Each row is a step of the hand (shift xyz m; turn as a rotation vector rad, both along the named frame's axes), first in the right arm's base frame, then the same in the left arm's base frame.
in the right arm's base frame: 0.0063 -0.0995 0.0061 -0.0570 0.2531 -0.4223
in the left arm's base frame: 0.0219 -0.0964 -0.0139 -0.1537 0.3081 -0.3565
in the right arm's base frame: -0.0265 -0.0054 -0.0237 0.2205 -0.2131 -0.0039
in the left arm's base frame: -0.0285 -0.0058 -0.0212 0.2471 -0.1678 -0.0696
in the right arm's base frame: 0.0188 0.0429 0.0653 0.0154 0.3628 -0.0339
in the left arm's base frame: 0.0213 0.0336 0.0698 -0.0441 0.3603 0.0351
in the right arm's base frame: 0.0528 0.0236 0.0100 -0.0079 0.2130 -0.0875
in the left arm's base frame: 0.0496 0.0303 0.0084 -0.0521 0.2202 -0.0434
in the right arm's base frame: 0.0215 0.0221 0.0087 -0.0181 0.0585 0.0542
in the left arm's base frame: 0.0190 0.0237 0.0103 -0.0188 0.0443 0.0661
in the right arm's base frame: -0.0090 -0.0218 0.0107 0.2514 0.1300 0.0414
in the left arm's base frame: -0.0040 -0.0245 0.0072 0.2324 0.1625 0.0372
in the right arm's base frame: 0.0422 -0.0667 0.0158 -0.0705 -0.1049 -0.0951
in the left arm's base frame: 0.0535 -0.0601 -0.0022 -0.0668 -0.0976 -0.1050
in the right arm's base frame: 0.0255 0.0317 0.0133 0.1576 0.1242 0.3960
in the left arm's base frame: 0.0221 0.0329 0.0162 0.1919 0.0797 0.3923
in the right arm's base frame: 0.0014 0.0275 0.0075 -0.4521 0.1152 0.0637
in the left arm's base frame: -0.0017 0.0256 0.0125 -0.4505 0.0224 0.1350
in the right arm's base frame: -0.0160 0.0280 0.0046 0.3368 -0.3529 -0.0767
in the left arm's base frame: -0.0192 0.0236 0.0117 0.3715 -0.2707 -0.1806
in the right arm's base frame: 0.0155 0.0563 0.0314 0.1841 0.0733 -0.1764
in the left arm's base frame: 0.0112 0.0519 0.0397 0.1441 0.1333 -0.1785
